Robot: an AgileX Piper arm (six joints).
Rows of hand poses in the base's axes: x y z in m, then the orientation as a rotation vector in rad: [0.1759, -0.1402, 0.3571, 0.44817, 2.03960, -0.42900]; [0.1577, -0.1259, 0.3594, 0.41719, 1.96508, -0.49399]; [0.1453, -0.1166, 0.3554, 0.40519, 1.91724, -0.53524]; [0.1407, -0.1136, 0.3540, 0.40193, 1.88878, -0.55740]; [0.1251, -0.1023, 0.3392, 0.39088, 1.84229, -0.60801]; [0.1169, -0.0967, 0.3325, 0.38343, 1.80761, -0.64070]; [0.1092, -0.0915, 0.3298, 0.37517, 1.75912, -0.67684]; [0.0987, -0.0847, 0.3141, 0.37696, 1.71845, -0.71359]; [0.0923, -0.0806, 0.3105, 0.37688, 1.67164, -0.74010]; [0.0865, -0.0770, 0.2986, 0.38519, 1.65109, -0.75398]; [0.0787, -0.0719, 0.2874, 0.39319, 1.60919, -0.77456]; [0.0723, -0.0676, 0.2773, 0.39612, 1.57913, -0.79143]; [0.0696, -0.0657, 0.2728, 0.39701, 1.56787, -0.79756]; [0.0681, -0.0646, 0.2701, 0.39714, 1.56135, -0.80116]
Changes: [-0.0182, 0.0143, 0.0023, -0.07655, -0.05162, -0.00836]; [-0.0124, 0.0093, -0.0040, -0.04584, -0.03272, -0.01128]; [-0.0046, 0.0030, -0.0014, -0.02411, -0.02012, -0.00852]; [-0.0156, 0.0113, -0.0148, -0.05149, -0.02754, -0.01746]; [-0.0082, 0.0056, -0.0067, -0.03505, -0.02152, -0.01134]; [-0.0077, 0.0052, -0.0027, -0.04229, -0.03261, -0.01274]; [-0.0105, 0.0068, -0.0157, -0.03511, -0.02622, -0.02057]; [-0.0064, 0.0041, -0.0036, -0.03232, -0.03418, -0.01376]; [-0.0058, 0.0036, -0.0119, -0.01109, -0.01572, -0.01302]; [-0.0078, 0.0051, -0.0112, -0.02303, -0.03254, -0.01642]; [-0.0064, 0.0043, -0.0101, -0.01929, -0.02192, -0.01150]; [-0.0027, 0.0019, -0.0045, -0.00725, -0.00819, -0.00411]; [-0.0015, 0.0011, -0.0027, -0.00444, -0.00463, -0.00218]
